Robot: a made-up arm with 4 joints.
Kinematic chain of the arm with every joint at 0, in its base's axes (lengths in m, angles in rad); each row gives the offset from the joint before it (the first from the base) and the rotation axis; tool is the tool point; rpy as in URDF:
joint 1: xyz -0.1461 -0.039 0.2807 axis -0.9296 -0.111 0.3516
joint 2: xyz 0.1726 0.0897 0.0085 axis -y
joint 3: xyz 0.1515 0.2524 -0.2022 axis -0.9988 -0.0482 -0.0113
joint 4: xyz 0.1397 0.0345 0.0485 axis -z
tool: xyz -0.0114 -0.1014 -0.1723 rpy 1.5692 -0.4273 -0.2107
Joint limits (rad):
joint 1: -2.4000..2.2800
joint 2: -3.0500..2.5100
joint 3: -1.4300..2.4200
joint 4: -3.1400..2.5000
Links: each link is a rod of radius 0.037 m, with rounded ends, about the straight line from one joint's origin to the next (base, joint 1, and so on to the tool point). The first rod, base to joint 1, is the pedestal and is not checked.
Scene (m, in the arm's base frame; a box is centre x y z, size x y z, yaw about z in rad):
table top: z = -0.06
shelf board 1: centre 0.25 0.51 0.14 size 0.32 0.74 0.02 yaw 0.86
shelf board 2: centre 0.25 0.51 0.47 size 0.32 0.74 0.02 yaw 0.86
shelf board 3: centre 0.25 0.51 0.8 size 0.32 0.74 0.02 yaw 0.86
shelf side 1: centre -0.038 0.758 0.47 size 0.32 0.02 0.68 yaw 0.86
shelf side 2: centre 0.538 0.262 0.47 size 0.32 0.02 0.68 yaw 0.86
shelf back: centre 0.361 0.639 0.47 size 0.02 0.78 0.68 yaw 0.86
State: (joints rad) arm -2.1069 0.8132 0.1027 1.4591
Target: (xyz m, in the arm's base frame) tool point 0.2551 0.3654 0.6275
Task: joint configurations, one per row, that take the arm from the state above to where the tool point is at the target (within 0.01 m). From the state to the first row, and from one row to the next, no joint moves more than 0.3 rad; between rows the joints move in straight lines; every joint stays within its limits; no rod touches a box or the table.
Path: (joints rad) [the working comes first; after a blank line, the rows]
Joints at the target: -0.1826 1.8690 -0.5345 2.0224
Straight joint move there: touches shelf side 2.

1: -2.1485 1.0396 -0.1339 1.3764
2: -2.1901 1.2660 -0.3704 1.2938
3: -2.2316 1.4923 -0.6070 1.2111
4: -2.2732 1.7187 -0.8436 1.1285
5: -2.0119 1.7375 -0.8049 1.2402
6: -1.7506 1.7563 -0.7663 1.3520
7: -1.4892 1.7751 -0.7277 1.4637
8: -1.2279 1.7939 -0.6890 1.5754
9: -0.9666 1.8127 -0.6504 1.6872
10: -0.7052 1.8314 -0.6118 1.7989
11: -0.4439 1.8502 -0.5732 1.9107
12: -0.1826 1.8690 -0.5345 2.0224

